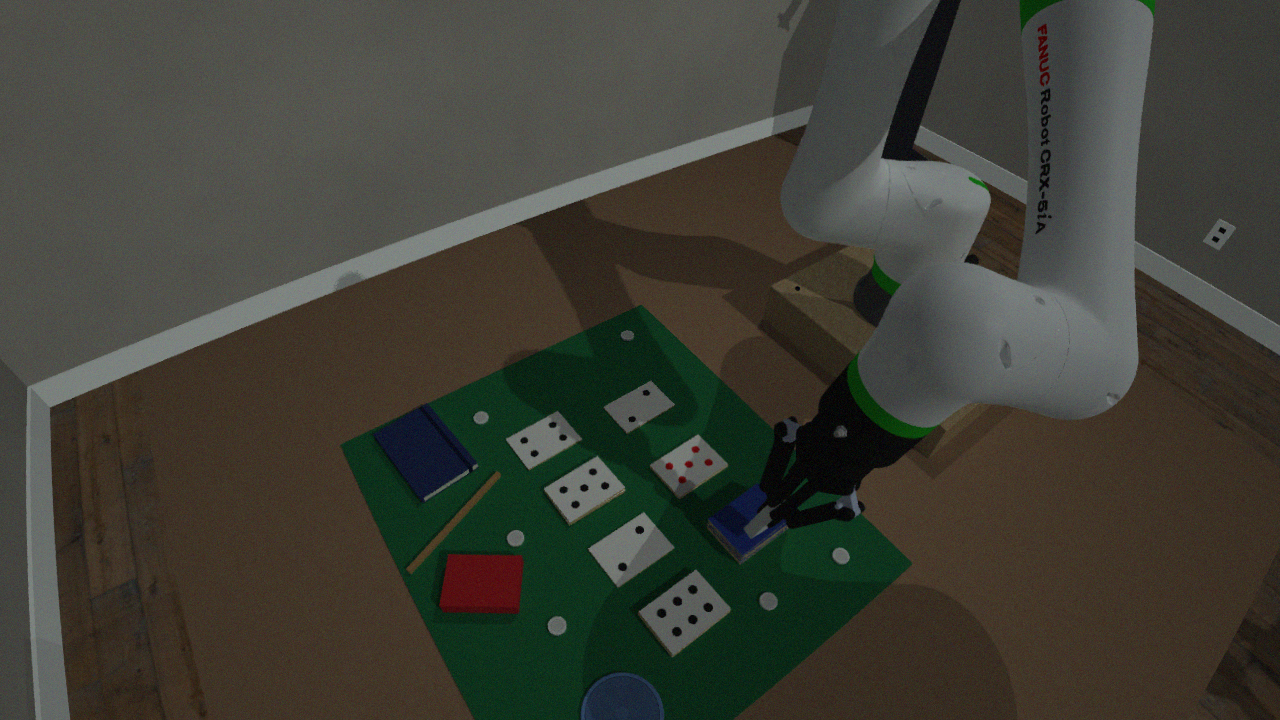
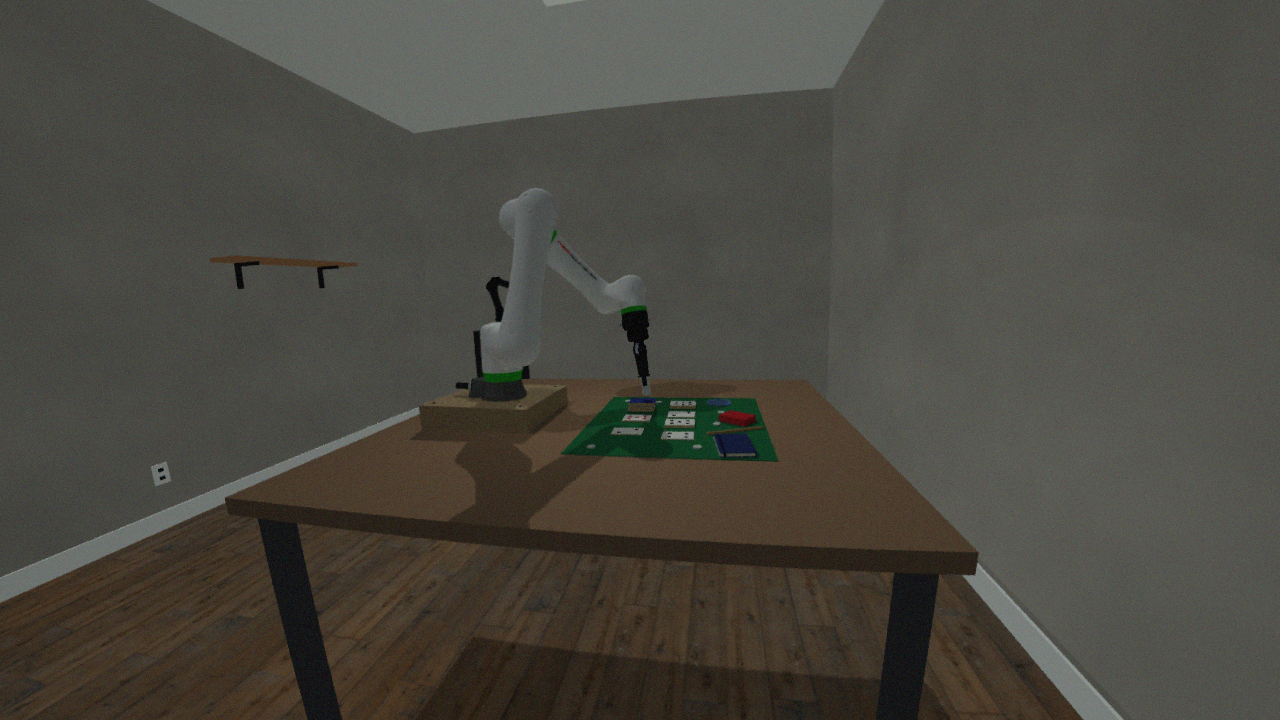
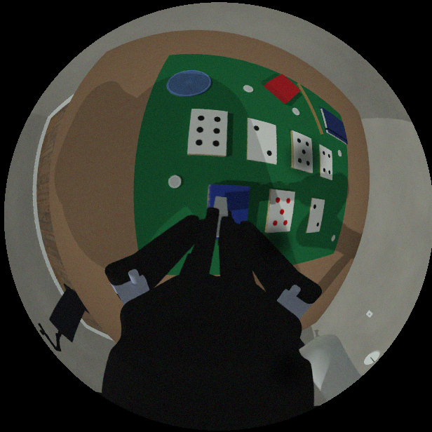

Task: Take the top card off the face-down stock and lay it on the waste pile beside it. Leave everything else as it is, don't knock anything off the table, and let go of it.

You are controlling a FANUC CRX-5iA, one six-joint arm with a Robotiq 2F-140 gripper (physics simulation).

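Frame: origin at the arm's base, x ahead, y left, z up, level; metres.
Seen in the pictures: gripper, fingertip midpoint: (image 1: 754, 529) (image 2: 647, 395); arm's base at its link origin: (image 2: 504, 396).
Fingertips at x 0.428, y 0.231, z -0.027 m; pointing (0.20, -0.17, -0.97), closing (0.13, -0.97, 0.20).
Pixels of each thing's top centre, then the offset from my fingertips to it. Level surfaces: height alone.
- green mat at its surface level: 0.045 m down
- waste pile at its top centre: (image 1: 689, 464) (image 2: 637, 417) 0.012 m ahead, 0.140 m right, 0.038 m down
- six at its top centre: (image 1: 685, 610) (image 2: 683, 403) 0.118 m ahead, 0.044 m left, 0.032 m down
- two at its top centre: (image 1: 631, 548) (image 2: 681, 413) 0.138 m ahead, 0.060 m right, 0.041 m down
- blue round dish at its top centre: (image 1: 622, 713) (image 2: 718, 402) 0.232 m ahead, 0.116 m left, 0.041 m down
- red box at its top centre: (image 1: 481, 580) (image 2: 737, 415) 0.324 m ahead, 0.087 m right, 0.025 m down
- stick at its top centre: (image 1: 455, 519) (image 2: 735, 429) 0.331 m ahead, 0.188 m right, 0.038 m down
- dark blue notebook at its top centre: (image 1: 423, 448) (image 2: 733, 442) 0.343 m ahead, 0.313 m right, 0.033 m down
The face-down stock (image 1: 726, 521) (image 2: 641, 407) (image 3: 240, 195) is a stack with a blue top, lying on the green mat (image 1: 510, 667). Beside it lies the waste pile (image 1: 689, 464) (image 2: 637, 418) (image 3: 281, 211), face up with red pips. My gripper (image 1: 759, 522) (image 2: 646, 390) (image 3: 219, 205) is shut, its pale fingertips together with nothing between them. The fingertips are at the blue top of the stock and hide part of it. I cannot tell whether they touch it. No card shows lifted or shifted from the stock.
Face-up black-pip cards lie nearby, including a six (image 1: 684, 612) (image 3: 207, 132) and a two (image 1: 631, 549) (image 3: 262, 141). A blue round dish (image 1: 622, 700) (image 3: 188, 83), a red box (image 1: 481, 582) (image 3: 282, 89), a stick (image 1: 454, 522), a dark blue notebook (image 1: 420, 450) and white discs lie farther off.
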